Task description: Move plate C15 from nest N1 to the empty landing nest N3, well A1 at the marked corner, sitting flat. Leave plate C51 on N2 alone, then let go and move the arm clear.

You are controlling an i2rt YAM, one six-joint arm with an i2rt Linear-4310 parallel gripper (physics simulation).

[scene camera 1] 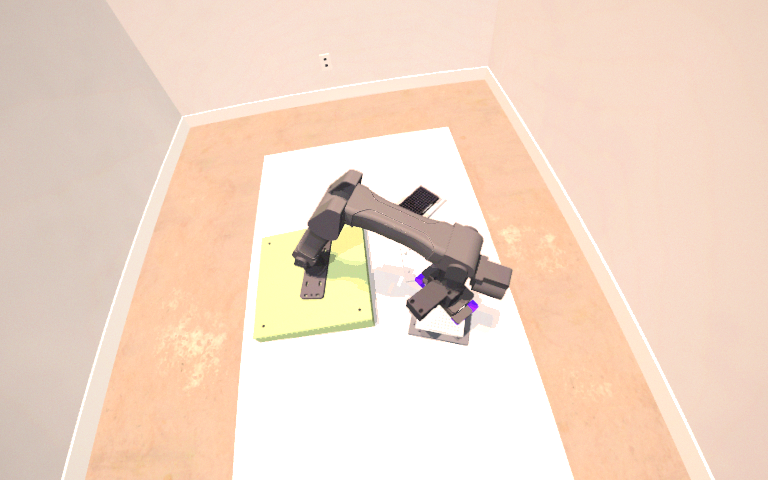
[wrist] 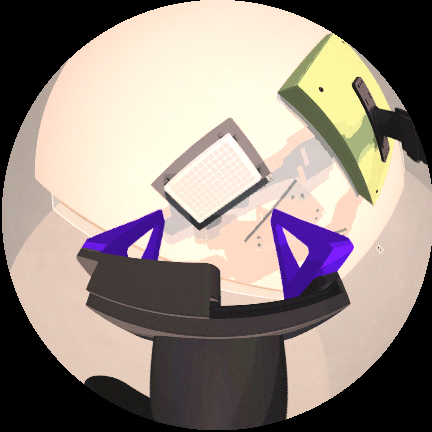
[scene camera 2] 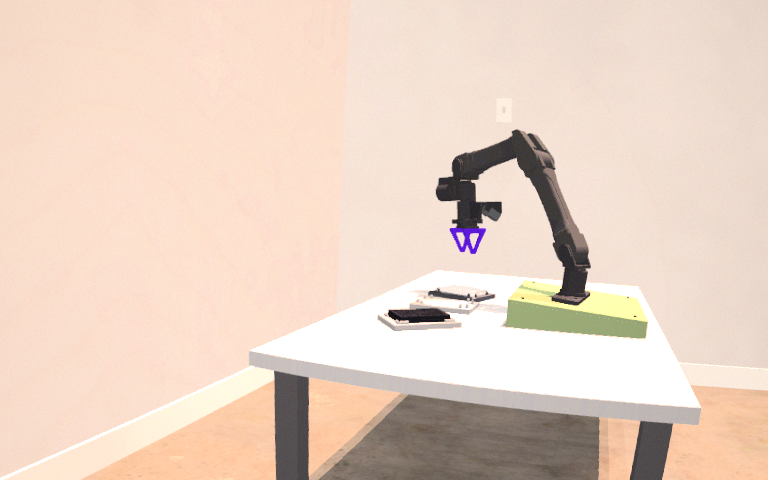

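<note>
A white well plate point(scene camera 1: 440, 324) point(scene camera 2: 459, 290) point(wrist: 212, 177) sits in a dark grey nest point(scene camera 1: 447, 340) point(scene camera 2: 487, 296) point(wrist: 192, 153). A black well plate point(scene camera 1: 420, 199) point(scene camera 2: 419, 314) sits on a white nest point(scene camera 2: 419, 325). Between them stands an empty pale nest point(scene camera 2: 430, 307) point(wrist: 287, 215) with small pins. Plate and nest labels are not readable, so I cannot tell which plate is C15. My gripper point(scene camera 1: 446, 293) point(scene camera 2: 467, 251) point(wrist: 217, 214) is open and empty, pointing down high above the nests. In the wrist view the white plate lies beyond the fingertips, turned diagonally to them.
The arm stands on a yellow-green base block point(scene camera 1: 283, 283) point(scene camera 2: 577, 325) point(wrist: 345, 100) beside the nests. The block and nests share a white table point(scene camera 1: 396, 407) point(scene camera 2: 453, 362). Arm shadows fall around the nests. Walls stand beyond the table.
</note>
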